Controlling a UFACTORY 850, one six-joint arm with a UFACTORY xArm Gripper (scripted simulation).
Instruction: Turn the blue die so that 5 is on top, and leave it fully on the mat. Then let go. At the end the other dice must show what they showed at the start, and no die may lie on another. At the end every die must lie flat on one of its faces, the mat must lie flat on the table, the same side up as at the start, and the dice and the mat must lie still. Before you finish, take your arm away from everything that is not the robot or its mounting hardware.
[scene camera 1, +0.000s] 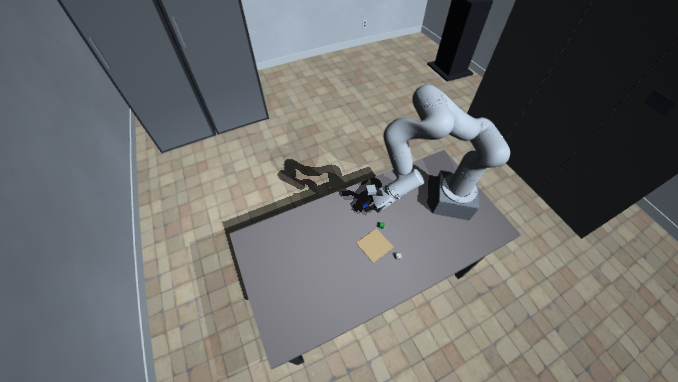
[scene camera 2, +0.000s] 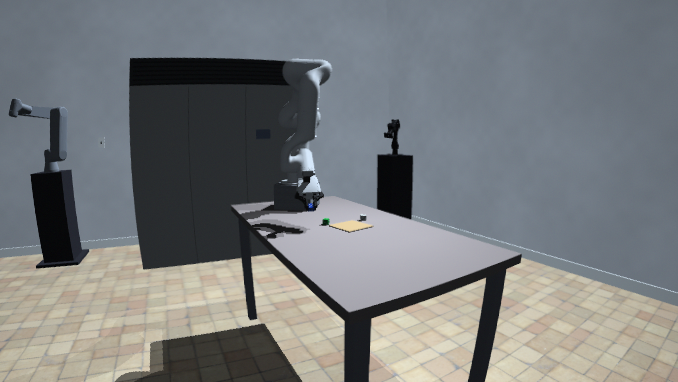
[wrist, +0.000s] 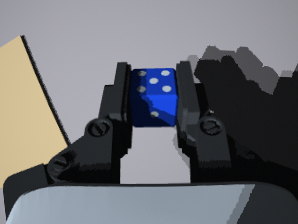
I see my gripper (wrist: 153, 81) and a blue die (wrist: 154, 97).
